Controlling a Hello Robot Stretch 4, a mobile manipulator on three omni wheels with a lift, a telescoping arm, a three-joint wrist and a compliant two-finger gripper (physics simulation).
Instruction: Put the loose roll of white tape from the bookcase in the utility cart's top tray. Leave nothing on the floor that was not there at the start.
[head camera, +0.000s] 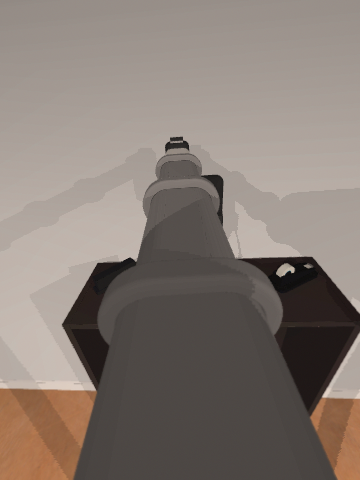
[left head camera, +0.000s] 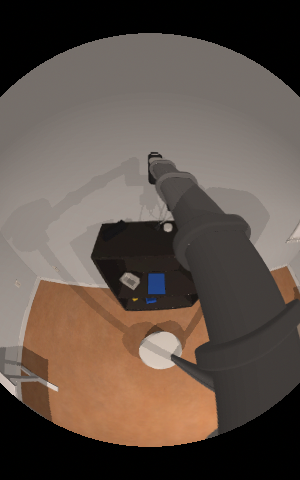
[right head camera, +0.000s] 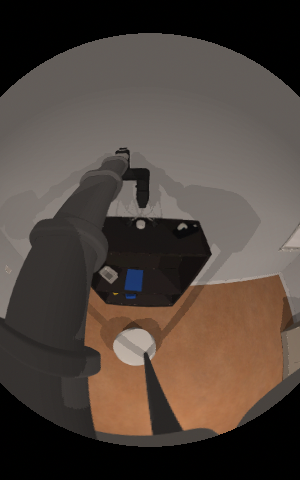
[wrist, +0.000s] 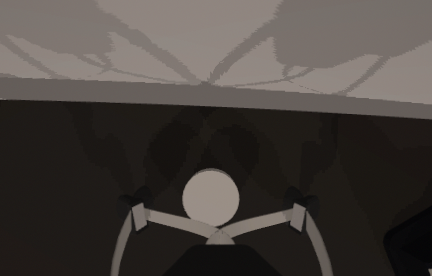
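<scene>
A dark bookcase (head camera: 311, 337) is there for me to see, and I find the bookcase (left head camera: 139, 248), (right head camera: 150, 247), (wrist: 73, 160) from elsewhere too. The wrist view also gives me a white tape roll (wrist: 210, 196). It shows me my gripper (wrist: 218, 202) as well.
</scene>
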